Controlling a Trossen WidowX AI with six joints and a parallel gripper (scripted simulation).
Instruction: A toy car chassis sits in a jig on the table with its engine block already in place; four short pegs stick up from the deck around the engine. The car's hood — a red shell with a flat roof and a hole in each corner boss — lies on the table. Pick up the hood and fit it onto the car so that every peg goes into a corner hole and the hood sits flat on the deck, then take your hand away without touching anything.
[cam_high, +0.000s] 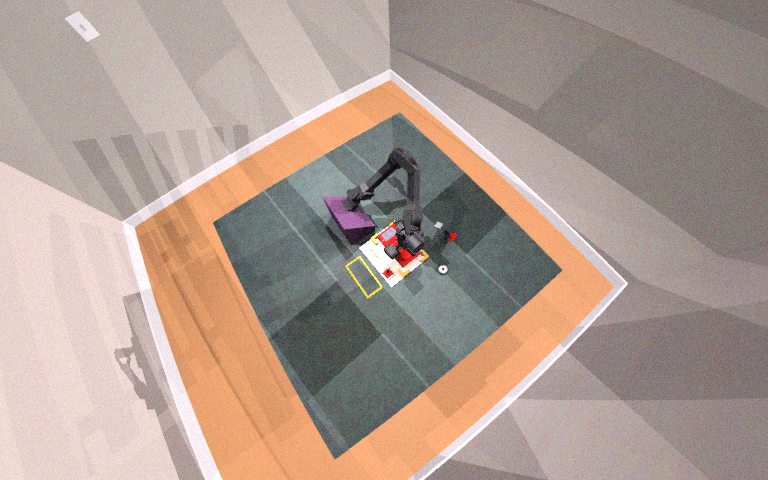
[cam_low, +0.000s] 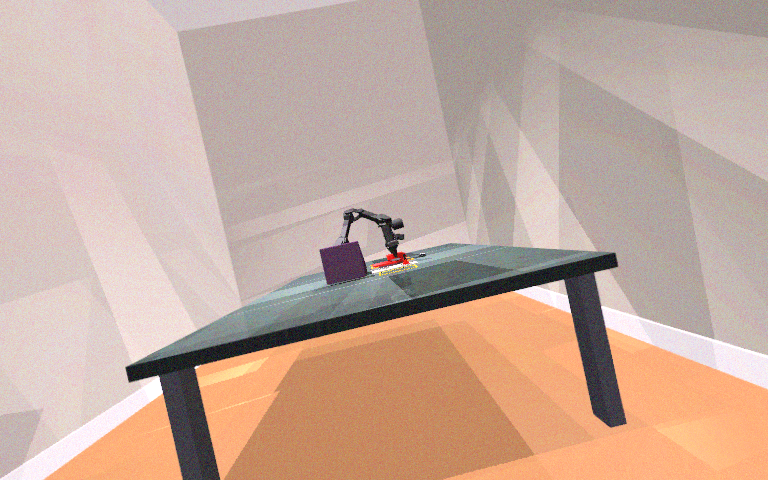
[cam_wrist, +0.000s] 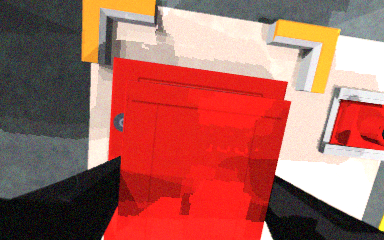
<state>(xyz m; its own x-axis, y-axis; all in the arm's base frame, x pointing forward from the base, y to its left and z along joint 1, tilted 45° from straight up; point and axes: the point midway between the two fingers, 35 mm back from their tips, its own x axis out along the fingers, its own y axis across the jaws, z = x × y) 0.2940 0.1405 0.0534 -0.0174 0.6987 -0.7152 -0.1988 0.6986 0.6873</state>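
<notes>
My gripper tip is now 1 cm below the red hood. Round my gripper tip: white jig plate 3 cm to the right, 3 cm below, 2 cm behind.
</notes>
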